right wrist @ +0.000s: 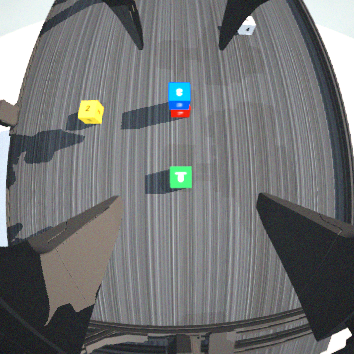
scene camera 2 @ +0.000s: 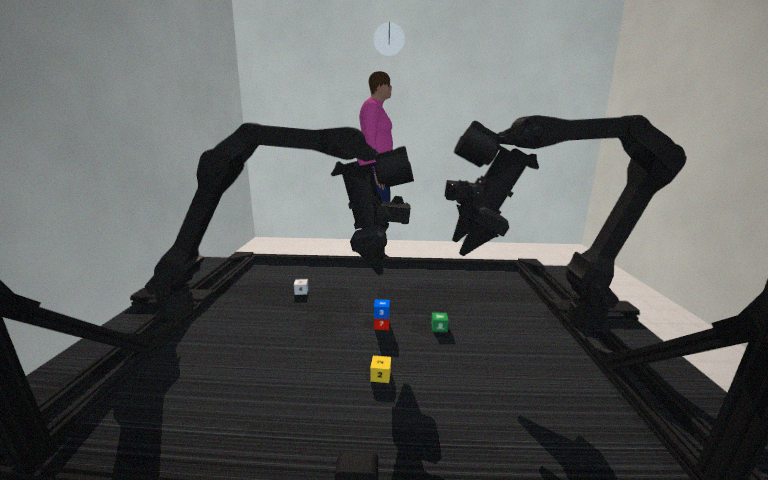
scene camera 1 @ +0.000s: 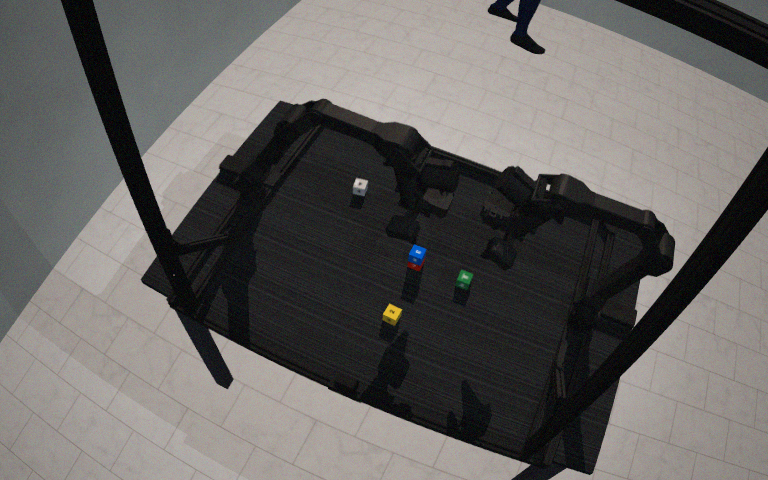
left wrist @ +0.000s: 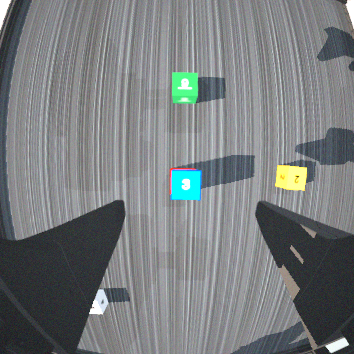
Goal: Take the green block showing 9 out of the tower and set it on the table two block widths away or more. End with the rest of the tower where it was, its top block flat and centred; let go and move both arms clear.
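Places are measured from the left arm's base along level axes (x back, y left, z down), in centimetres.
Pixels of known places: left gripper, between the fingertips: (right wrist: 180,46) (scene camera 2: 381,266) (scene camera 1: 420,230) (left wrist: 191,208); right gripper, between the fingertips: (right wrist: 191,201) (scene camera 2: 457,247) (scene camera 1: 487,242); left arm's base, origin of its link: (scene camera 2: 176,310) (scene camera 1: 252,195); right arm's base, origin of its link: (right wrist: 182,346) (scene camera 2: 586,323) (scene camera 1: 580,323).
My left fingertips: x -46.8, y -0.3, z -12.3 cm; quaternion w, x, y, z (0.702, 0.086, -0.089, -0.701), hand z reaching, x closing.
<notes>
Ahead of a thing's pixels: the offset from my left fingertips to its top centre.
The green block showing 9 @[dz +11.4, dx -12.8, dy +0.1 cm] (scene camera 1: 464,278) (scene camera 2: 440,322) (left wrist: 185,87) (right wrist: 180,177) sits flat on the table, roughly two block widths or more of gap from the tower. In the tower, the blue block showing 3 @[dz +8.5, dx -0.1, dy +0.0 cm] (scene camera 1: 417,253) (scene camera 2: 381,309) (left wrist: 185,185) (right wrist: 179,93) lies flat and about centred on the red block showing 7 @[dz +11.4, dx -0.1, dy +0.2 cm] (scene camera 1: 415,265) (scene camera 2: 381,324) (right wrist: 180,113). My left gripper (scene camera 2: 378,266) (left wrist: 191,208) (right wrist: 180,46) is open and empty, raised above and apart from the tower. My right gripper (scene camera 2: 459,246) (right wrist: 191,201) is open and empty, high above the table and apart from the green block.
A yellow block showing 2 @[dz +11.4, dx -0.7, dy -15.9 cm] (scene camera 1: 391,314) (scene camera 2: 380,369) (left wrist: 291,178) (right wrist: 91,112) stands nearer the front in scene camera 2. A white block showing 4 @[dz +11.4, dx +22.0, dy +15.5 cm] (scene camera 1: 360,186) (scene camera 2: 300,287) (left wrist: 100,302) (right wrist: 245,27) stands at the back left there. A person (scene camera 2: 376,124) stands behind the table.
</notes>
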